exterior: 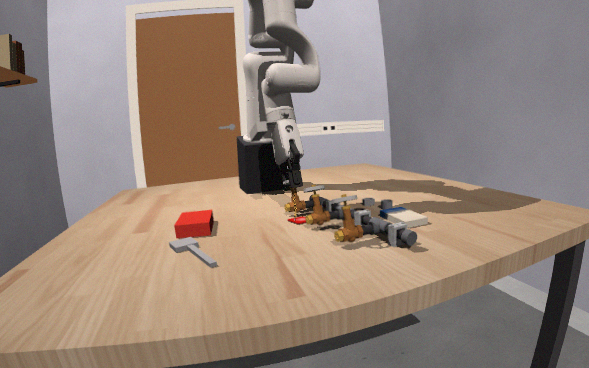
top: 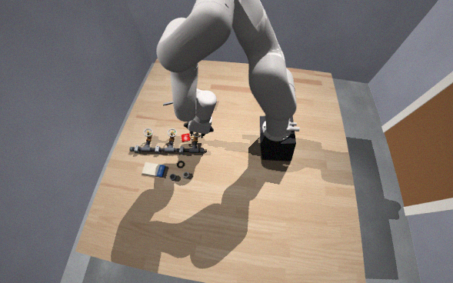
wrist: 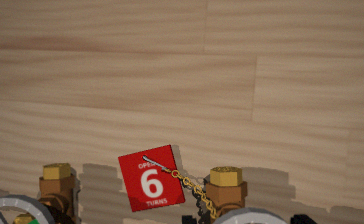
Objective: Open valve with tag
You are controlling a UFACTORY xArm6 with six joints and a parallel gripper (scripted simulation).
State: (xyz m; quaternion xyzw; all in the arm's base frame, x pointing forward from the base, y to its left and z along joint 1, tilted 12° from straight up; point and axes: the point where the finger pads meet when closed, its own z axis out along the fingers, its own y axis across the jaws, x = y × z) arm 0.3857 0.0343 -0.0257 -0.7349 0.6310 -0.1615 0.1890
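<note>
The red tag is 80 mm ahead of my hand, 10 mm to the right of it and 80 mm below it. Round my hand: grey hammer-like tool: 210 mm ahead, 240 mm to the right, 80 mm below; grey box: 190 mm ahead, 210 mm to the left, 70 mm below; red box: 50 mm ahead, 250 mm to the right, 70 mm below.
</note>
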